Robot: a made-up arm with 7 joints. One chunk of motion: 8 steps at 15 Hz.
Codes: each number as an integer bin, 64 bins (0 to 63) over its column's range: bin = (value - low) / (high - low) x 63, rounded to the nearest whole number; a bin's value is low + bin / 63 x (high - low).
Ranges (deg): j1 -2.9..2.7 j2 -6.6..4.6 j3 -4..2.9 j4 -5.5..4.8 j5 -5.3..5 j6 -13.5..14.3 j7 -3.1..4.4
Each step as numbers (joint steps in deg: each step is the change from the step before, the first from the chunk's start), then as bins.
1 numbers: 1.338 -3.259 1.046 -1.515 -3.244 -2.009 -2.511
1 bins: 48 19 46 24 13 26 5
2 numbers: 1.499 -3.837 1.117 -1.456 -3.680 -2.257 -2.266
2 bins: 49 16 47 25 10 25 7
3 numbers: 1.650 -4.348 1.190 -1.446 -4.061 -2.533 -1.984
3 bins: 51 13 47 25 8 25 9
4 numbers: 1.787 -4.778 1.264 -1.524 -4.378 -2.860 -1.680
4 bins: 53 10 48 24 6 24 12
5 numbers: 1.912 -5.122 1.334 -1.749 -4.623 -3.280 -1.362
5 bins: 54 8 49 23 4 23 15
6 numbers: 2.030 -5.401 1.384 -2.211 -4.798 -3.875 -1.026
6 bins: 55 7 49 20 3 22 17
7 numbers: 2.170 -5.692 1.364 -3.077 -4.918 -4.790 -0.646
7 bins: 57 5 49 15 2 20 21
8 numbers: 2.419 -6.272 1.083 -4.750 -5.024 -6.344 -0.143
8 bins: 60 2 46 5 2 16 25
